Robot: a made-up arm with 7 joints.
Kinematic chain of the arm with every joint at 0, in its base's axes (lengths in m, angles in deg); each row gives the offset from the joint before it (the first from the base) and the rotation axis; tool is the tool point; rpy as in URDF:
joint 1: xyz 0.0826 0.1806 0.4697 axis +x
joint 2: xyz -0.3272 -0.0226 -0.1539 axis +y
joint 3: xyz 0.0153 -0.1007 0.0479 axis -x
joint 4: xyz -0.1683 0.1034 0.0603 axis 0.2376 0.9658 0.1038
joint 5: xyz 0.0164 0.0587 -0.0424 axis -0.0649 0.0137 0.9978
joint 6: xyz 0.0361 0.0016 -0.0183 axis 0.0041 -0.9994 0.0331
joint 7: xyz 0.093 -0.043 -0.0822 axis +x
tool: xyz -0.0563 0.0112 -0.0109 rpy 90 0 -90
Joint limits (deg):
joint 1: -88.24..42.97
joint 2: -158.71..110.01
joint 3: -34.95..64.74
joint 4: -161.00..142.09
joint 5: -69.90..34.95
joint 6: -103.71..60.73
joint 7: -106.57..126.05
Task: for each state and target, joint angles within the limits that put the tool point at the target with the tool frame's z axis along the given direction. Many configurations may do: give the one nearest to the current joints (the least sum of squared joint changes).
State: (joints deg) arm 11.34 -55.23 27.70 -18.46 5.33 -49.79 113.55
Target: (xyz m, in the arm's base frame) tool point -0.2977 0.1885 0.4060 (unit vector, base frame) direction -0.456 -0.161 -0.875
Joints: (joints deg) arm 14.60 -34.29 1.97 -66.35 34.08 -25.76 116.86
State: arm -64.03 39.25 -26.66 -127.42 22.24 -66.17 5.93
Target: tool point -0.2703 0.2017 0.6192 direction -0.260 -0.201 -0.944
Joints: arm -65.12 8.83 -34.95 -155.94 -19.75 -79.39 18.56
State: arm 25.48 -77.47 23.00 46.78 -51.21 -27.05 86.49
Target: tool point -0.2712 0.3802 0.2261 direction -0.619 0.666 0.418
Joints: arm 39.87 -63.35 6.19 4.50 -62.08 -31.63 84.92
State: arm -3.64 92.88 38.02 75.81 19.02 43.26 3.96
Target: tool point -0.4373 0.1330 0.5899 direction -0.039 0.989 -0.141
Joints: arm -48.98 69.61 64.74 82.22 -22.86 31.61 1.30
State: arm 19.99 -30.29 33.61 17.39 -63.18 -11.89 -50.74
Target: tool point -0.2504 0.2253 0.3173 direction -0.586 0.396 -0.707
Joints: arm 24.12 -22.79 -0.57 -16.58 -4.38 14.87 -47.17
